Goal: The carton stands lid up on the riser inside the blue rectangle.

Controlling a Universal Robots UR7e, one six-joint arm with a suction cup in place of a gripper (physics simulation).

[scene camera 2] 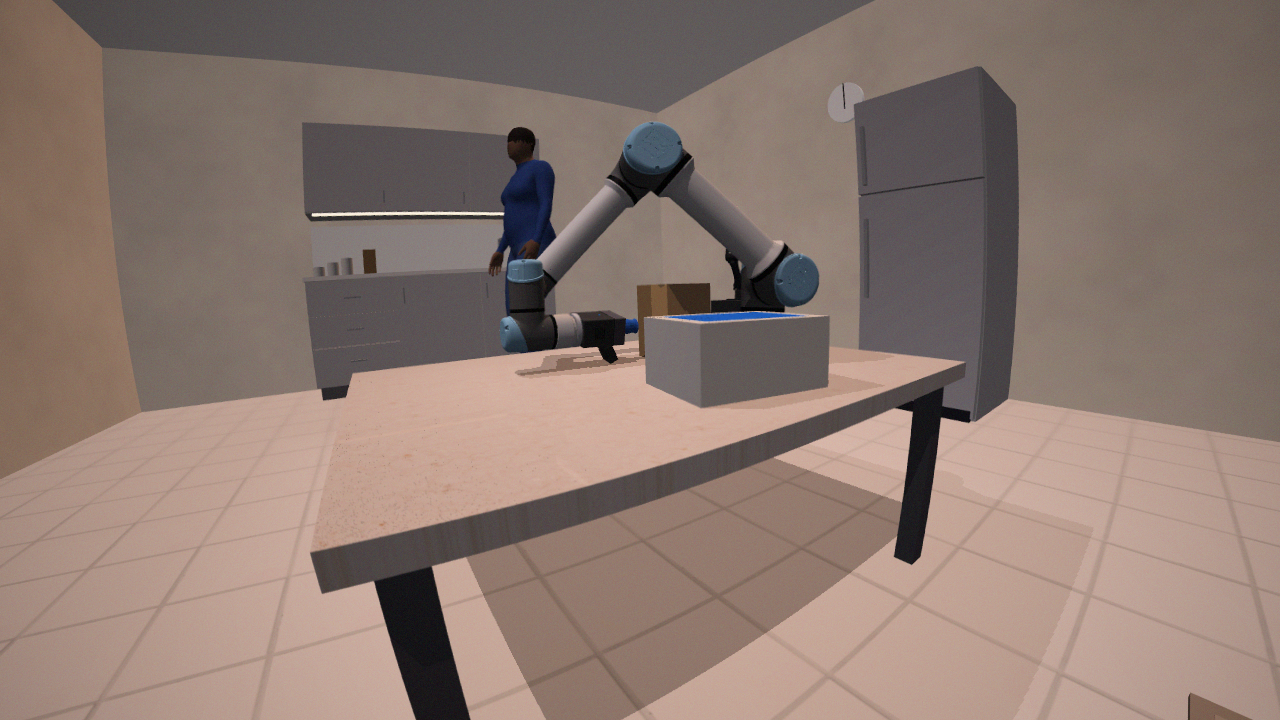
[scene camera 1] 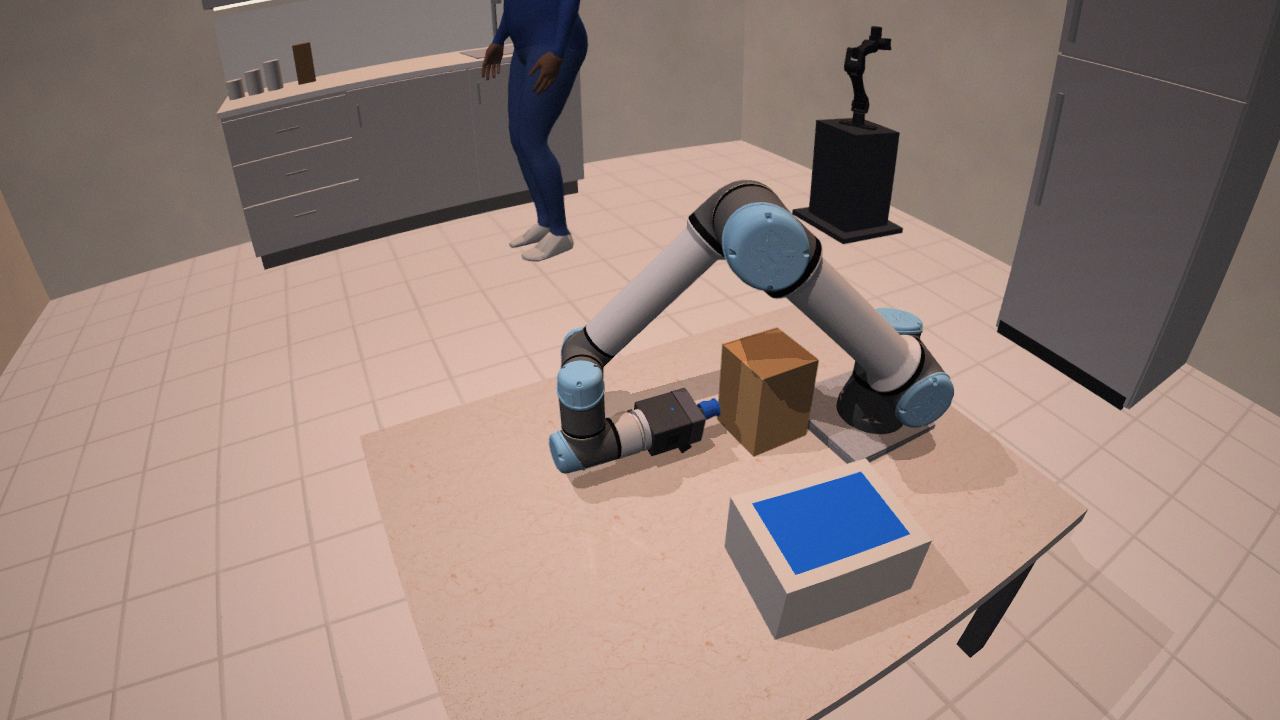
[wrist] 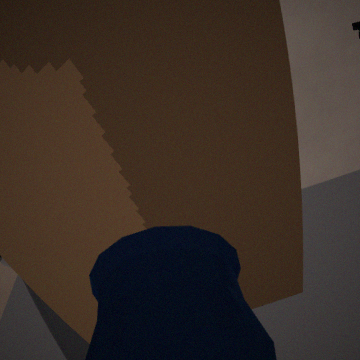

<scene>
A brown carton shows in scene camera 2, in scene camera 1 and in the wrist view (122,122). One and the same spot on the brown carton: (scene camera 1: 767,380) is (scene camera 2: 670,286).
</scene>
